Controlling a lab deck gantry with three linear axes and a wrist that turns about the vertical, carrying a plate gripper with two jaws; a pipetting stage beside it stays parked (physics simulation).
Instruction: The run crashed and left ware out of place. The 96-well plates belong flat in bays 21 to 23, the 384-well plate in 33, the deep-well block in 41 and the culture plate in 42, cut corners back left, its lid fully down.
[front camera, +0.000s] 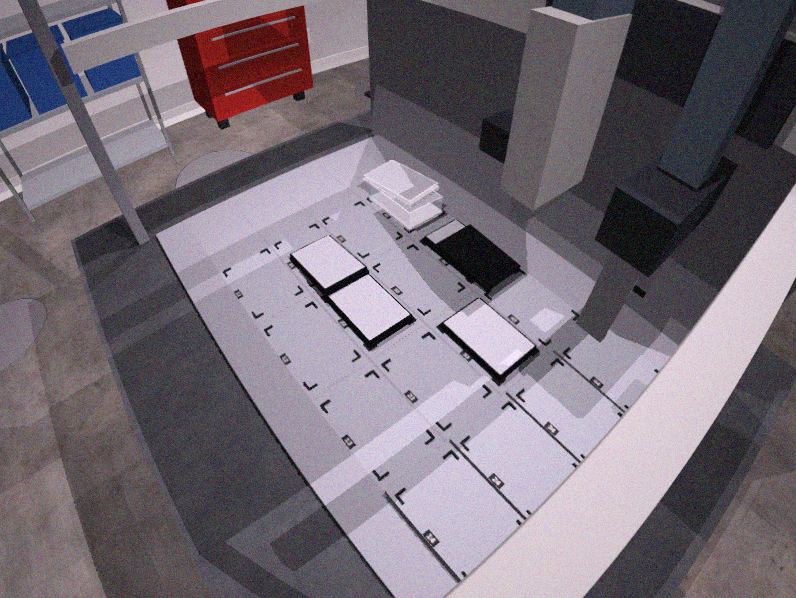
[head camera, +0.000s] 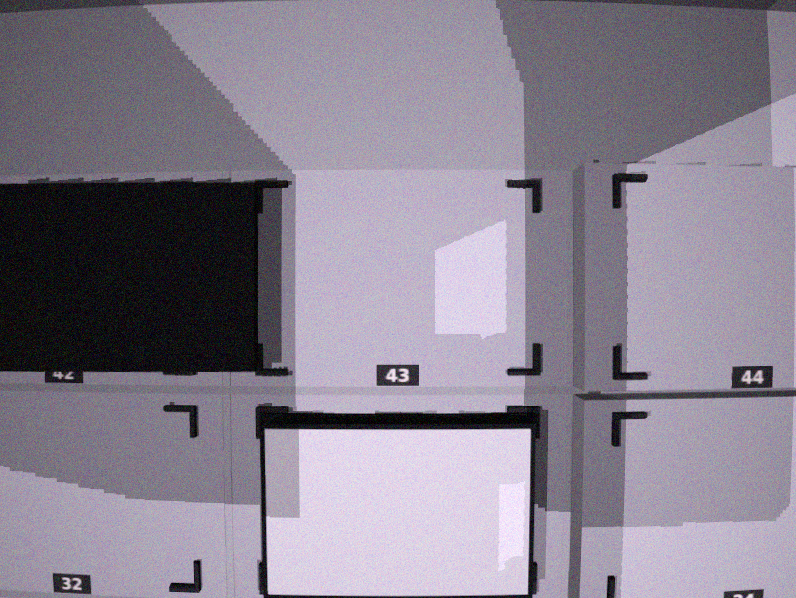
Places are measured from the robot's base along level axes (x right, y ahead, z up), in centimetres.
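Where they show: gripper, fingertip midpoint: (front camera: 612, 308); robot's base, origin of the base link: (front camera: 225, 272).
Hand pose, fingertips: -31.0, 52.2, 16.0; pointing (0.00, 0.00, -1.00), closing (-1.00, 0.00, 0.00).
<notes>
Things, the pixels of their top centre, and the offset from my fingertips, as dx, dy, dz.
- Black-topped ware, middle of its top: (head camera: 106, 276) (front camera: 478, 252) -5.4, -25.8, -13.8
- White ware, middle of its top: (front camera: 400, 178) -5.6, -47.5, -10.3
My gripper (front camera: 619, 313) hangs at the right rear of the deck, near the bay 43 side; its jaws look apart, with nothing seen between them, though the far jaw is mostly hidden. A white-topped plate (front camera: 328, 262) at bay 21 is shifted toward bay 22, its right end seeming to overlap the white-topped plate (front camera: 371, 307) in bay 22. A white-topped plate (front camera: 489, 337) (head camera: 398, 514) lies in bay 33. Black-topped ware (front camera: 479, 257) (head camera: 128, 276) lies in bay 42. White ware (front camera: 402, 183) is stacked unevenly at bay 41, its upper pieces tilted; exact kinds are unclear.
The tall grey housing (front camera: 556, 109) stands behind the deck, left of the gripper's dark column (front camera: 717, 96). A pale rail (front camera: 694, 386) crosses the right foreground. Low dividers (head camera: 682, 393) run between the right-hand bays. A red cabinet (front camera: 250, 64) stands beyond the deck.
</notes>
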